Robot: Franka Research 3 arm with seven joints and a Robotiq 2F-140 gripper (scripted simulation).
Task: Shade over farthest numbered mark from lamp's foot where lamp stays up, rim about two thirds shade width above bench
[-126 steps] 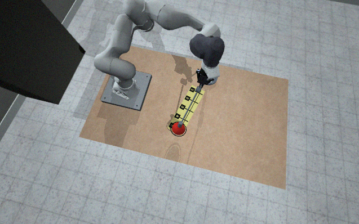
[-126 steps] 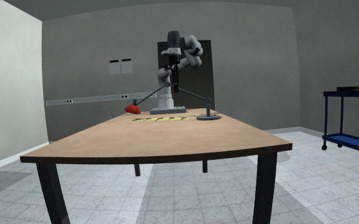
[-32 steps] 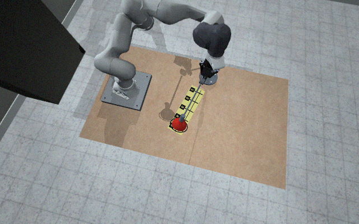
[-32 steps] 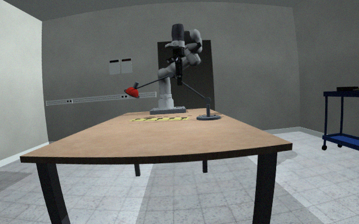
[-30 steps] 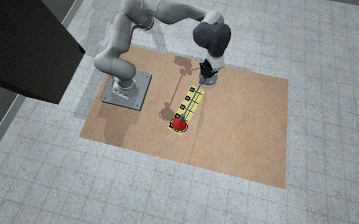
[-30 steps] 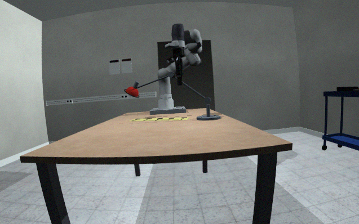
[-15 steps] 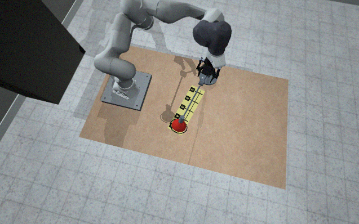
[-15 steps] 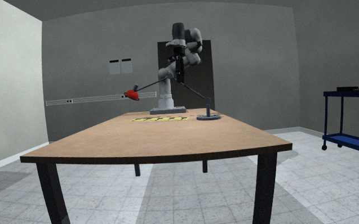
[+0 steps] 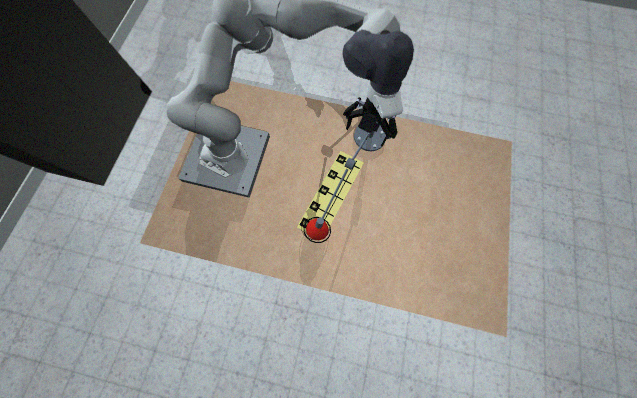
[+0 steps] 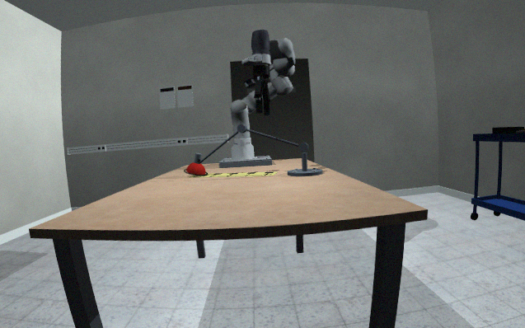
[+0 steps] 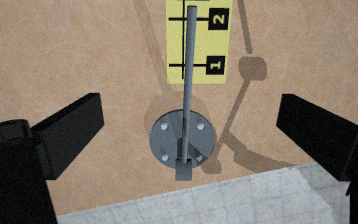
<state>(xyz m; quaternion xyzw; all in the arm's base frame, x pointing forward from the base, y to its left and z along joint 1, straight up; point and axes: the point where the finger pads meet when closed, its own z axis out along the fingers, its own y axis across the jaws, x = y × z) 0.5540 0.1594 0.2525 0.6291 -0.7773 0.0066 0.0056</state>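
Right now my hand is 70 mm past the yellow numbered strip, 170 mm to the left of it and 290 mm above it. Round my hand: round grey lamp foot 40 mm ahead, 170 mm to the left, 260 mm below.
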